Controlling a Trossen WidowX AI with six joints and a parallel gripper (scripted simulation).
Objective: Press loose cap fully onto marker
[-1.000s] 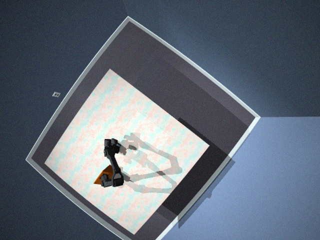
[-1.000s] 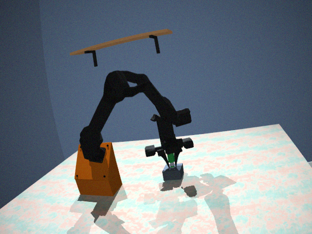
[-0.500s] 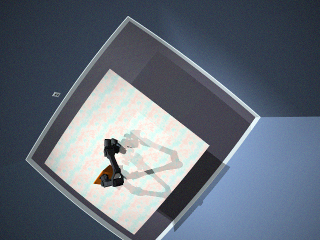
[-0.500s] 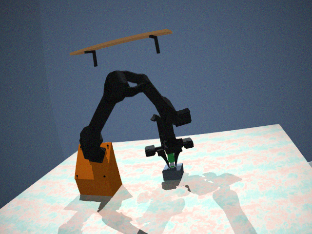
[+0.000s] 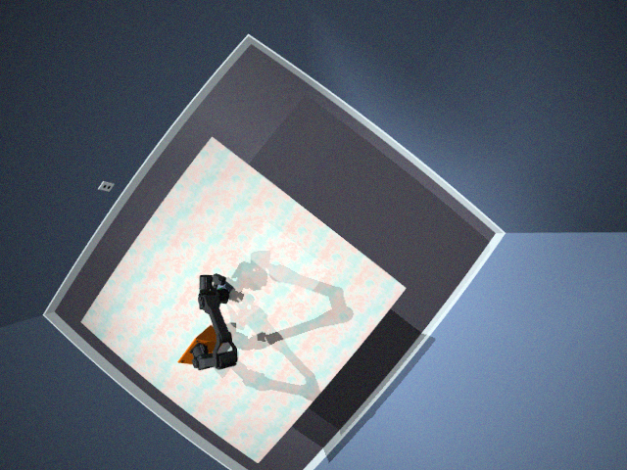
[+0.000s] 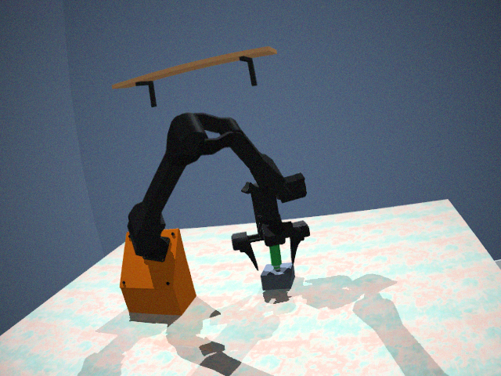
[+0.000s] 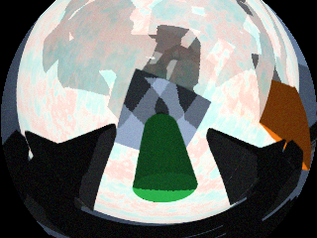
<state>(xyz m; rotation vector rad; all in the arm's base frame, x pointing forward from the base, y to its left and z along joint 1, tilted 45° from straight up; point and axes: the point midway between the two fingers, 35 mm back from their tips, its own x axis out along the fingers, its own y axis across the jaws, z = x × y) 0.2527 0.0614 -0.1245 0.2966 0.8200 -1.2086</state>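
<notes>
Right now the green cap is 40 mm above my gripper tip and 10 mm ahead of it. The rest, counted from my gripper tip: grey holder block (20 mm below, 10 mm ahead).
</notes>
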